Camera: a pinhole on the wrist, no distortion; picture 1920 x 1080 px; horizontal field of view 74.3 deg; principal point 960.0 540.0 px. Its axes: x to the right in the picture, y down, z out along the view. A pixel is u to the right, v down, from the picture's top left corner.
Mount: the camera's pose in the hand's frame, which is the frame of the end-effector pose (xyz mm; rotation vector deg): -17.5 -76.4 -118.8 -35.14 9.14 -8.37
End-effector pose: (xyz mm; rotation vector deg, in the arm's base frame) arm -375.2 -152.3 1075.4 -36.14 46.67 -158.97
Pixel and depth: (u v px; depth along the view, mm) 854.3 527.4 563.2
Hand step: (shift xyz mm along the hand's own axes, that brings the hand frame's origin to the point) 44.1 242.9 343.4
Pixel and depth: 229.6 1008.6 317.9
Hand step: -125.2 230.1 88.3
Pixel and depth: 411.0 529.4 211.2
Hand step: -66.6 57.2 62.1
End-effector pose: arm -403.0 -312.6 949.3 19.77 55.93 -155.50
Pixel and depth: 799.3 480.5 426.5
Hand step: 9.6 156.1 242.4
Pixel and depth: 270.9 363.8 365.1
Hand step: -146.1 123.3 226.0
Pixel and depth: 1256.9 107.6 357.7
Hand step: 122.2 9.8 231.8
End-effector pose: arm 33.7 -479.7 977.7 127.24 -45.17 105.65
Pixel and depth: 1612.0 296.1 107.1
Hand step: 55.1 -43.2 -26.3
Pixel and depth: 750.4 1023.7 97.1
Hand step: -11.3 10.9 -60.4
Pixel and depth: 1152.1 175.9 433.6
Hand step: 118.8 53.6 296.4
